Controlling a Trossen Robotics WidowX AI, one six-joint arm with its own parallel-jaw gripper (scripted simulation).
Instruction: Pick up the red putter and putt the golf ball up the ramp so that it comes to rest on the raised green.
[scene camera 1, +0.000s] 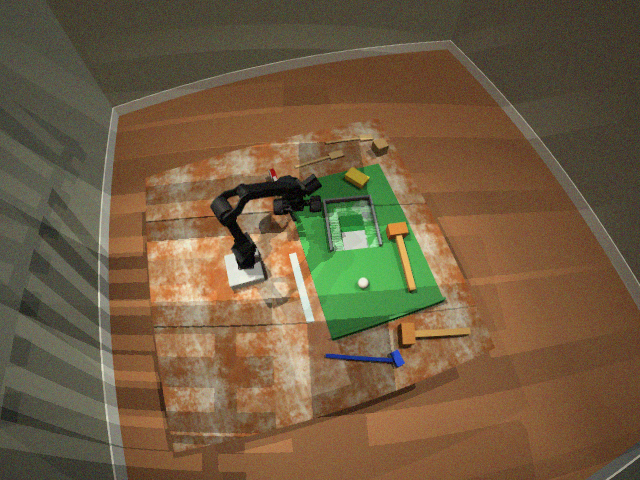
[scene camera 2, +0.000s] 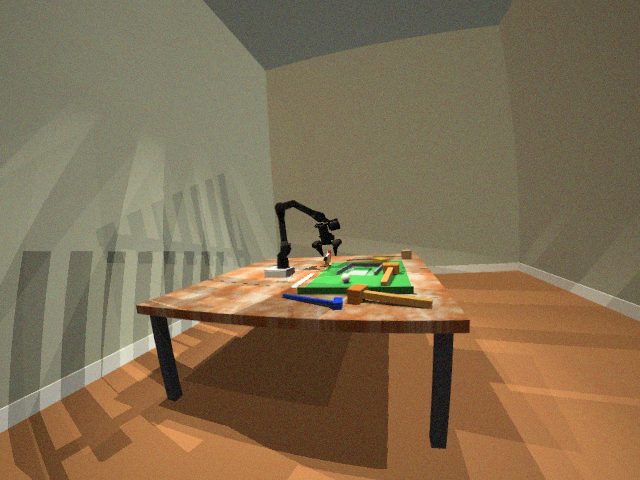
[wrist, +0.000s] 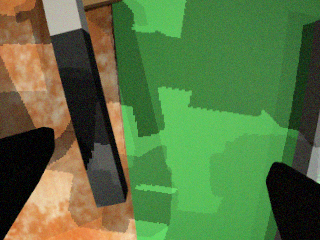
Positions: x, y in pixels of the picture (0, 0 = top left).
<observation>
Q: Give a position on a wooden mallet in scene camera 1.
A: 406, 331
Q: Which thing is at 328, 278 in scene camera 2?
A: A green mat.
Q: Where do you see a green mat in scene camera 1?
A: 346, 305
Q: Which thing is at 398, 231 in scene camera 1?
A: A wooden mallet.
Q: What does my gripper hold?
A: Nothing.
</observation>
